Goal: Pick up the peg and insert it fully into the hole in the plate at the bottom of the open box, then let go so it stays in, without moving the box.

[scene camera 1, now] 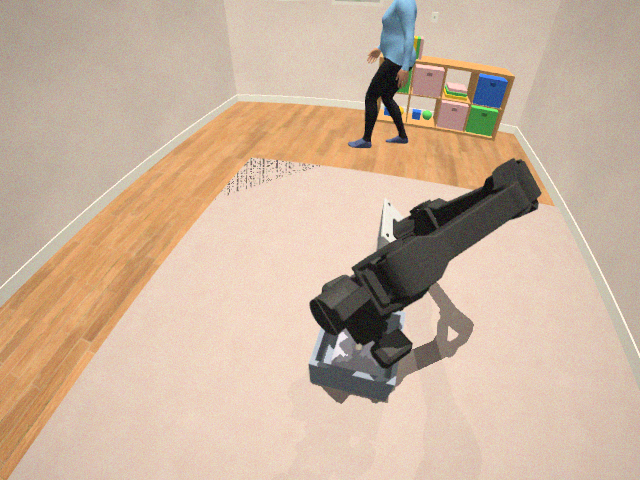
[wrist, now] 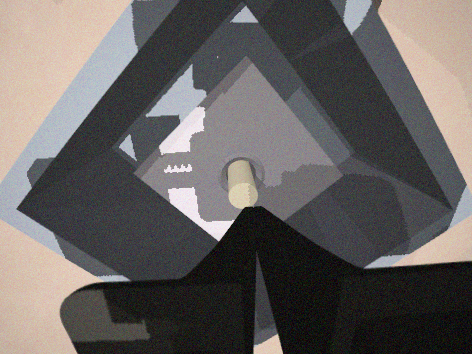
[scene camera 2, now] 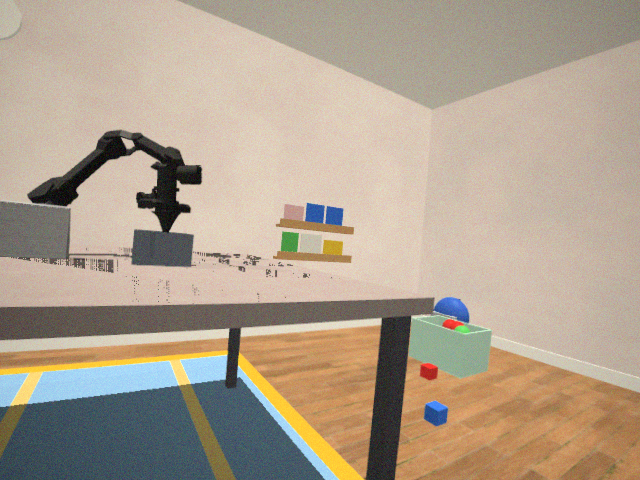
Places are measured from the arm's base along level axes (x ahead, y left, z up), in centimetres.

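Pixels of known places: gripper, between the fingertips: (scene camera 1: 358, 341) (wrist: 253, 215); arm's base, origin of its link: (scene camera 1: 400, 234) (scene camera 2: 42, 221).
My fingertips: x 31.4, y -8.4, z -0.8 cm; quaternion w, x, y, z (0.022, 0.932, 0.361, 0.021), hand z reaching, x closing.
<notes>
Ahead of a thing's pixels: the offset from my fingertips to its top centre.
A pale yellow peg @[dx -0.9, dy +0.4, dz -0.3 cm] (scene camera 1: 358, 347) (wrist: 242, 182) stands in the hole of the grey plate @[dx -0.7, dy +0.3, dz -3.0 cm] (wrist: 245, 110) at the bottom of the open box, with part of its length showing above the plate. The blue-grey open box @[dx -0.7, dy +0.3, dz +0.7 cm] (scene camera 1: 351, 379) (scene camera 2: 162, 249) (wrist: 75, 105) stands on the table. My gripper (scene camera 2: 165, 230) (wrist: 253, 215) is shut and empty. Its tips point down at about the height of the box's rim in the second scene view. In the wrist view the tips appear right beside the peg's top end. In the first scene view the arm hides the fingertips and part of the box.
A white-grey block (scene camera 1: 387, 227) (scene camera 2: 33, 229) stands by the arm's base. The table (scene camera 1: 206, 330) (scene camera 2: 217, 316) carries the box. Beyond it are a person (scene camera 1: 395, 41), a cubby shelf (scene camera 1: 465, 65), wall shelves and a green toy bin (scene camera 2: 449, 348).
</notes>
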